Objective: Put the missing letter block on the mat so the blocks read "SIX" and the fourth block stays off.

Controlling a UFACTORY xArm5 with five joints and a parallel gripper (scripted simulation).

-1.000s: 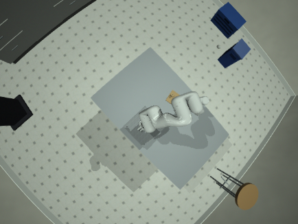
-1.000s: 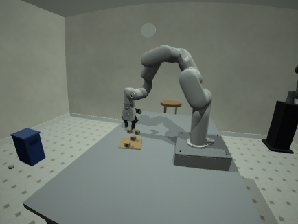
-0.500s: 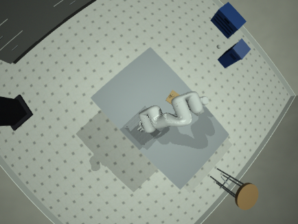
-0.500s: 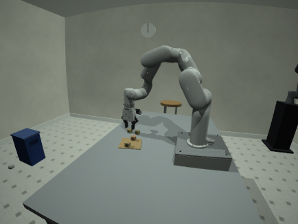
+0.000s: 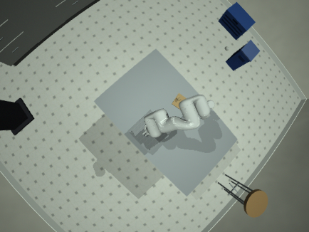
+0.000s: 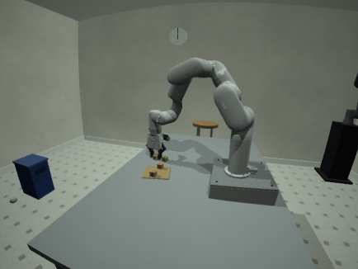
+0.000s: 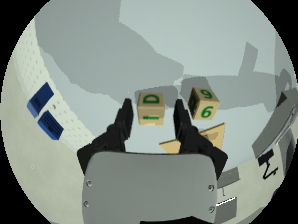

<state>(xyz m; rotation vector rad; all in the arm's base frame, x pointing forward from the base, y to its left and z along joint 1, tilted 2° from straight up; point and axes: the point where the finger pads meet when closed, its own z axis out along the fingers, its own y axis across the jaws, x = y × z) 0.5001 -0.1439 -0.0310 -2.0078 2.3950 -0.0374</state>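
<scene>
The tan mat lies 15 cm to the left of my hand, 8 cm behind it and 3 cm below it.
</scene>
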